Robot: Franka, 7 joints.
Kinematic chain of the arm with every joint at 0, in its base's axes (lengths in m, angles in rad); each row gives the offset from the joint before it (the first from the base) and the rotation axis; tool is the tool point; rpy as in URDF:
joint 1: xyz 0 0 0.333 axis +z
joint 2: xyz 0 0 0 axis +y
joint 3: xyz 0 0 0.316 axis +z
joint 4: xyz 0.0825 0 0 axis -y
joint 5: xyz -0.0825 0 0.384 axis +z
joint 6: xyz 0 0 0 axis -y
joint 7: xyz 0.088 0 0 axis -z
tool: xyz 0 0 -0.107 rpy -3.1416 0 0
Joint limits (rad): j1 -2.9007..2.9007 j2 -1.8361..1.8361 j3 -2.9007..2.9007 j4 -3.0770..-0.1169 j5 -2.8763..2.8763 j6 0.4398..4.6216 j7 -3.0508..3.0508
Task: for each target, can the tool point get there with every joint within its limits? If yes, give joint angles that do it. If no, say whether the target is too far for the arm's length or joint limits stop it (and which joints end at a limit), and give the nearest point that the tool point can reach.
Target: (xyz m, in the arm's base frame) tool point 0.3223 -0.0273 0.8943
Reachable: yes | joints 1.9031 -0.8906 -0.6357 -1.0884 -0.2027 0.9930 1.3406
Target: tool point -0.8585 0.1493 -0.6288
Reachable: no: too far | nearest point -0.5882 0.1082 -0.2571 | short by 0.461 m
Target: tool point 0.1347 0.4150 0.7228
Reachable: yes | joints -0.6200 0.5049 2.0091 -2.0991 2.3523 0.8884 -0.0223
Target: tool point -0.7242 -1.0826 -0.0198
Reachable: no: too far | nearest point -0.4604 -0.6883 0.1087 | short by 0.492 m
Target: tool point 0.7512 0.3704 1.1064
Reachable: no: too far | nearest point 0.5653 0.2787 0.9150 | short by 0.282 m
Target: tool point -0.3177 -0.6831 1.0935
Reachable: no: too far | nearest point -0.2546 -0.5474 0.9425 | short by 0.213 m
